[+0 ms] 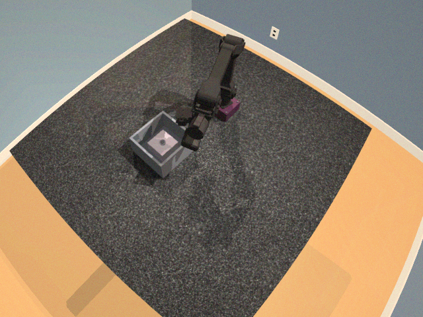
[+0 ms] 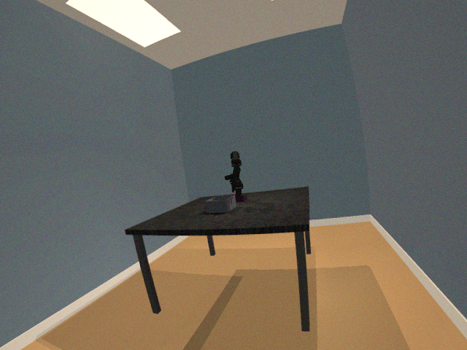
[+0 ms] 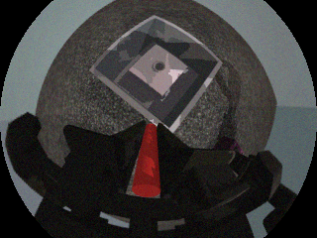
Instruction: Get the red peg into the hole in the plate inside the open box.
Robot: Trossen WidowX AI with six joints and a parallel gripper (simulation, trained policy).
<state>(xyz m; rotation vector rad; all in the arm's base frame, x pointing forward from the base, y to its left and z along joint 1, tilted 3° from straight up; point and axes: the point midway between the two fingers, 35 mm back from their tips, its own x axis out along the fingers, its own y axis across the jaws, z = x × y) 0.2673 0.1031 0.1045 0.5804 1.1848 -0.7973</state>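
My gripper tip is 3 cm below the red peg, 1 cm to the right of it and 1 cm past it. Round my gripper tip: grey box 11 cm below, 9 cm to the right, 7 cm ahead; pale plate 9 cm to the right, 9 cm below, 7 cm ahead.
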